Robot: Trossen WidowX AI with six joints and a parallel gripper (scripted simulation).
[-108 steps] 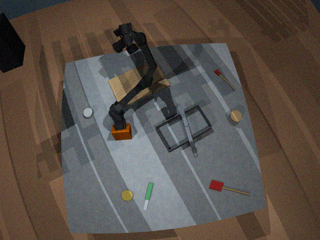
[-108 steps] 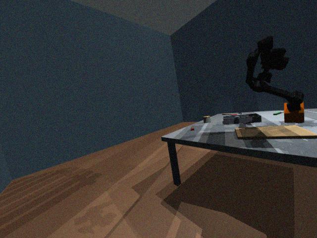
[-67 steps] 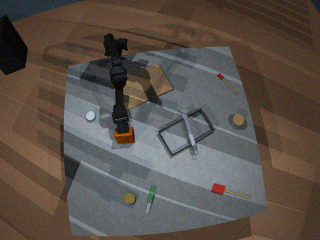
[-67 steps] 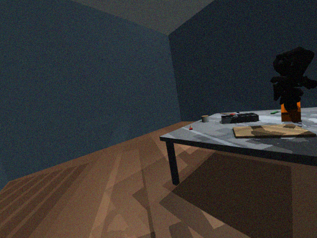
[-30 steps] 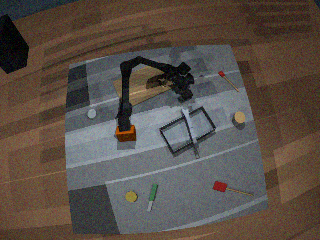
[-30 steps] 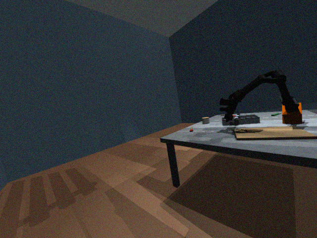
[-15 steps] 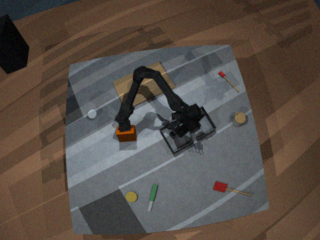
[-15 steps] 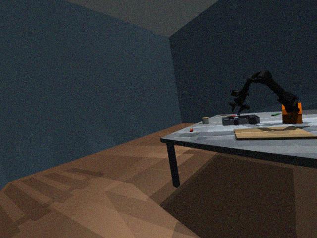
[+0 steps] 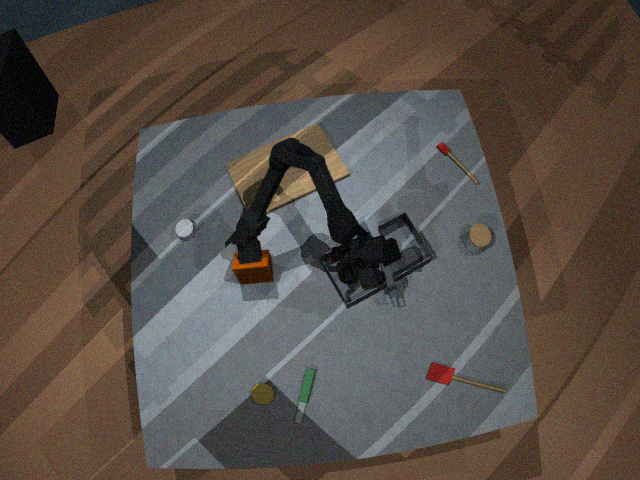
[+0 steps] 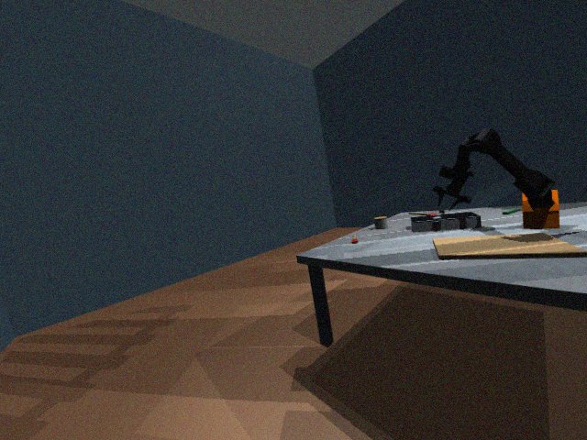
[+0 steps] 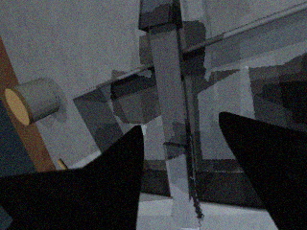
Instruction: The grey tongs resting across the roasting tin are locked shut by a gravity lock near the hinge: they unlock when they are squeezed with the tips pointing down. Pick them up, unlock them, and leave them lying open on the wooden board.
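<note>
My gripper tip is 10 mm short of the roasting tin, 40 mm to the right of it and 70 mm above it. Round my gripper tip: yellow disc 420 mm behind, 290 mm to the right, 80 mm below; then white cylinder 570 mm behind, 290 mm to the left, 80 mm below; then wooden board 200 mm behind, 430 mm to the left, 90 mm below.
</note>
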